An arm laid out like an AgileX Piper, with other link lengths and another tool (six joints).
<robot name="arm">
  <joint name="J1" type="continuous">
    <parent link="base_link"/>
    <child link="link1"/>
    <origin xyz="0 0 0.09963"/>
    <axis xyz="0 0 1"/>
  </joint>
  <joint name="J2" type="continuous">
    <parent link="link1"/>
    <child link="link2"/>
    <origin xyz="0 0 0"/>
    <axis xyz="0 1 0"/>
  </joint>
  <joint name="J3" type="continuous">
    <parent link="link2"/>
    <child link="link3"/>
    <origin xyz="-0.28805 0 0.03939"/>
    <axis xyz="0 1 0"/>
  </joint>
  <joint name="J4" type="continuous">
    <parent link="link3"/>
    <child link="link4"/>
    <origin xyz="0.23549 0 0.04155"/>
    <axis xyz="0.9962 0 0.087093"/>
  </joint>
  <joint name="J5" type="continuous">
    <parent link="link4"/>
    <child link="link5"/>
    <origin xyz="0 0 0"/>
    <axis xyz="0 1 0"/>
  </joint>
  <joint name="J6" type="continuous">
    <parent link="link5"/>
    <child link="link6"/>
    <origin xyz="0.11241 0 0.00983"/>
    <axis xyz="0.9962 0 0.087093"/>
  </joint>
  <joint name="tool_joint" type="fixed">
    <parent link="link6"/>
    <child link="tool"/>
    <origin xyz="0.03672 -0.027 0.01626" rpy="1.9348 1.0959 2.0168"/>
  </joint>
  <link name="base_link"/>
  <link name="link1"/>
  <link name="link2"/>
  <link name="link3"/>
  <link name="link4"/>
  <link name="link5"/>
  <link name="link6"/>
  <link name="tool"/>
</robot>
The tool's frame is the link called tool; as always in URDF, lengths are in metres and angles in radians. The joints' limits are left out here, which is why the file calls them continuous.
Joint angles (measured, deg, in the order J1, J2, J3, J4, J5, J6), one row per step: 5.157 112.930 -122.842 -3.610 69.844 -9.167; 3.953 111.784 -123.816 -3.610 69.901 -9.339; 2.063 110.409 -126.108 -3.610 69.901 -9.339; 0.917 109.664 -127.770 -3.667 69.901 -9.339; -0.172 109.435 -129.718 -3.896 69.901 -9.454; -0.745 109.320 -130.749 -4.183 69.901 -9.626; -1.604 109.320 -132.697 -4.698 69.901 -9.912; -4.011 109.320 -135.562 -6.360 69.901 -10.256; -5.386 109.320 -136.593 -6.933 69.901 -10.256; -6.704 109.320 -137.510 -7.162 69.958 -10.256; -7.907 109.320 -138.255 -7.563 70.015 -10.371; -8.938 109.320 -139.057 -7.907 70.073 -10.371
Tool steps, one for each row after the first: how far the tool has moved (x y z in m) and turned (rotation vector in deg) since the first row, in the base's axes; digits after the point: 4 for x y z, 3 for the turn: -0.0041 -0.0102 0.0149 0.063 -2.054 -1.069; -0.0099 -0.0259 0.0392 0.256 -5.716 -2.959; -0.0141 -0.0354 0.0547 0.270 -8.126 -4.122; -0.0166 -0.0447 0.0677 -0.005 -10.310 -5.198; -0.0182 -0.0498 0.0747 -0.395 -11.459 -5.741; -0.0203 -0.0577 0.0860 -1.095 -13.404 -6.581; -0.0262 -0.0803 0.1032 -3.124 -16.230 -9.397; -0.0295 -0.0922 0.1092 -3.849 -17.223 -11.013; -0.0329 -0.1028 0.1143 -4.264 -18.041 -12.440; -0.0363 -0.1128 0.1186 -4.914 -18.666 -13.739; -0.0397 -0.1212 0.1231 -5.415 -19.359 -14.931
